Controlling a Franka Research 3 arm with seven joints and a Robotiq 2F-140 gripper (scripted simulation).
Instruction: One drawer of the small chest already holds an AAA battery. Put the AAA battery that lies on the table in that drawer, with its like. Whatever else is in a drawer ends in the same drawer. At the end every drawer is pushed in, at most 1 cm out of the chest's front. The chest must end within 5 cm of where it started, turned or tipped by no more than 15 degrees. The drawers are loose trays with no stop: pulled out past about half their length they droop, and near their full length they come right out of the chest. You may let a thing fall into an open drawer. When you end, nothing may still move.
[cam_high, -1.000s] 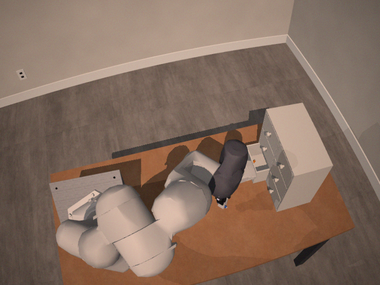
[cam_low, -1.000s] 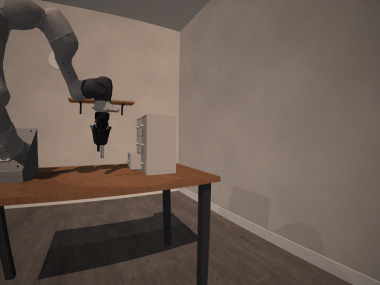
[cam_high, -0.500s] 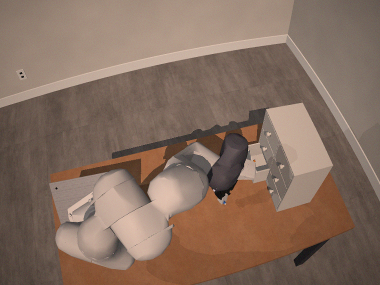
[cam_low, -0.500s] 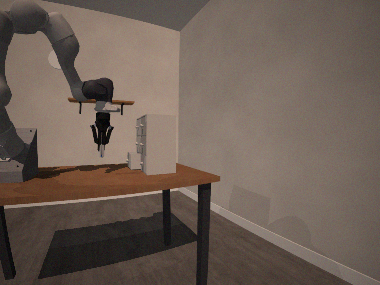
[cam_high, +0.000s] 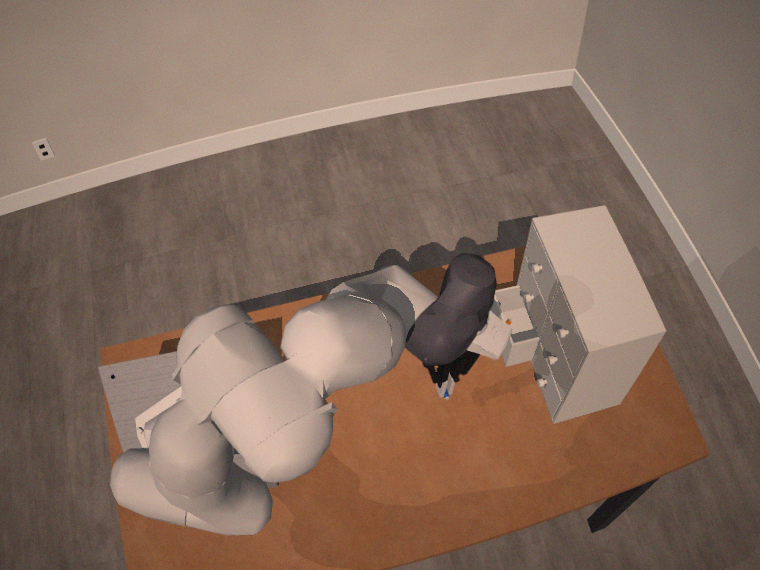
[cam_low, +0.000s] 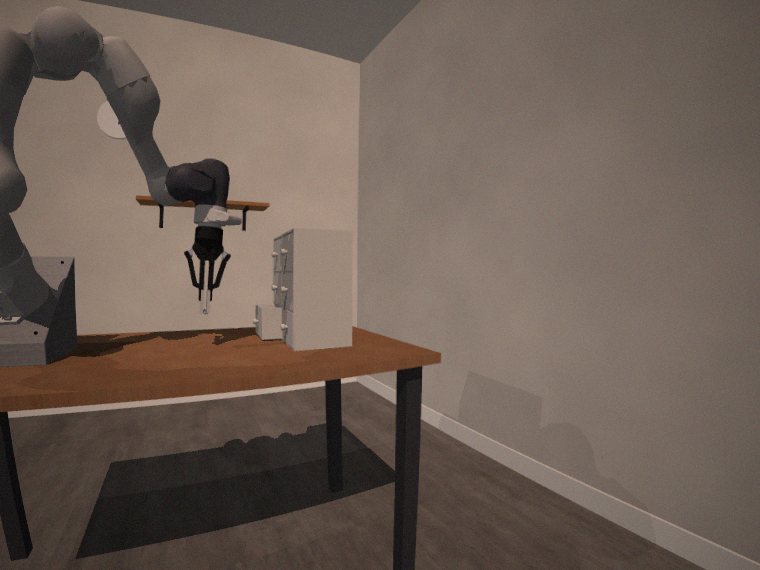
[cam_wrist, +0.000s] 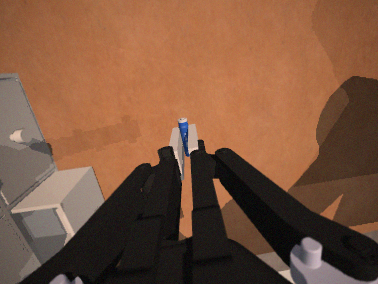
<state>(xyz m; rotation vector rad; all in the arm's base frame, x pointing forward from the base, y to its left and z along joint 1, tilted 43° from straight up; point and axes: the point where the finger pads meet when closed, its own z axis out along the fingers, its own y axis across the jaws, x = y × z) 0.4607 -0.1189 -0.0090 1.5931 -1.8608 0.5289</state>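
The orange battery is 21 cm ahead of my hand, 13 cm to the left of it and 12 cm below it. Also, from my hand: blue AAA battery 3 cm below.
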